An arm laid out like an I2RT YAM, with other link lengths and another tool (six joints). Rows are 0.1 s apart.
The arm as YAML. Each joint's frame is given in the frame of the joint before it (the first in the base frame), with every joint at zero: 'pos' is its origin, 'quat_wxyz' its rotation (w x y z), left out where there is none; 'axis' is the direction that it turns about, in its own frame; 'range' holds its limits. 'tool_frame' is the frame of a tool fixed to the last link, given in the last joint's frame.
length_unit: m
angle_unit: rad
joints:
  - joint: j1
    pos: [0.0, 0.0, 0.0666]
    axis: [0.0, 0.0, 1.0]
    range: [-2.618, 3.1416]
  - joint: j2
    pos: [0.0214, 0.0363, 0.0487]
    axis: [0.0, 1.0, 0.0]
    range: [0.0, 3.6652]
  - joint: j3
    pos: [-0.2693, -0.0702, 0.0]
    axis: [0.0, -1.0, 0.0]
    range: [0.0, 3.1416]
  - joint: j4
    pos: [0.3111, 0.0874, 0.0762]
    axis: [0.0, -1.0, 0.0]
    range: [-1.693, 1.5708]
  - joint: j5
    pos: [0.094, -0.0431, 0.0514]
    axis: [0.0, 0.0, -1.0]
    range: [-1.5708, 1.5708]
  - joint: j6
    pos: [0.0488, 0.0, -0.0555]
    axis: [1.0, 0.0, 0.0]
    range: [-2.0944, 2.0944]
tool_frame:
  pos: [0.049, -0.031, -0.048]
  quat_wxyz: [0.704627, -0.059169, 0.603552, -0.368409]
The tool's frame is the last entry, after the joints.
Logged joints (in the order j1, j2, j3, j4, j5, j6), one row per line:
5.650 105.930 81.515 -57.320 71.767 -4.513
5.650 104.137 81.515 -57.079 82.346 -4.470
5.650 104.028 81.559 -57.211 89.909 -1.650
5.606 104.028 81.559 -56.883 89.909 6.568
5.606 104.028 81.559 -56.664 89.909 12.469
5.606 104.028 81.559 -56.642 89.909 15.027
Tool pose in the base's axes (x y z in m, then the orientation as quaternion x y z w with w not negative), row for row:
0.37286 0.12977 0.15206 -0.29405 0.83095 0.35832 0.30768
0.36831 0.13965 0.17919 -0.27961 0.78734 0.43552 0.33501
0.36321 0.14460 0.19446 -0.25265 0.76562 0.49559 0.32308
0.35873 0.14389 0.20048 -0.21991 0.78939 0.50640 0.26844
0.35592 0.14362 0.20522 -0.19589 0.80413 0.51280 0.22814
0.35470 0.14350 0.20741 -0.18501 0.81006 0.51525 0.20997
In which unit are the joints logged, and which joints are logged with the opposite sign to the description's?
The joints are logged in degrees. Opposite sign: j5.
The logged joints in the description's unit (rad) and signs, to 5 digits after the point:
0.09861 1.84883 1.42271 -1.00042 -1.25257 -0.07877
0.09861 1.81753 1.42271 -0.99622 -1.43721 -0.07802
0.09861 1.81563 1.42347 -0.99852 -1.56921 -0.02880
0.09784 1.81563 1.42347 -0.99280 -1.56921 0.11463
0.09784 1.81563 1.42347 -0.98897 -1.56921 0.21763
0.09784 1.81563 1.42347 -0.98859 -1.56921 0.26227

